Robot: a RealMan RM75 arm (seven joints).
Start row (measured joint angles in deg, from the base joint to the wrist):
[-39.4, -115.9, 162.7, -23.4, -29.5, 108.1, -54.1]
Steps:
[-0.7, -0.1, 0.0, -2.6, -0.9, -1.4, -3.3]
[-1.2, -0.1, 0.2, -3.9, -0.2, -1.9, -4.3]
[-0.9, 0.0, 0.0, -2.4, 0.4, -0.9, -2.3]
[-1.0, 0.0, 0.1, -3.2, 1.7, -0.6, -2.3]
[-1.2, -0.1, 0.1, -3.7, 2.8, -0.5, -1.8]
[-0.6, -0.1, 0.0, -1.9, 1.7, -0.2, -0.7]
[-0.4, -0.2, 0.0, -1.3, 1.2, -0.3, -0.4]
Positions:
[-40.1, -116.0, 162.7, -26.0, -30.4, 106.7, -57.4]
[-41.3, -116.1, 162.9, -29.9, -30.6, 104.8, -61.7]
[-42.2, -116.1, 162.9, -32.3, -30.2, 103.9, -64.0]
[-43.2, -116.1, 163.0, -35.5, -28.5, 103.3, -66.3]
[-44.4, -116.2, 163.1, -39.2, -25.7, 102.8, -68.1]
[-45.0, -116.3, 163.1, -41.1, -24.0, 102.6, -68.8]
[-45.4, -116.5, 163.1, -42.4, -22.8, 102.3, -69.2]

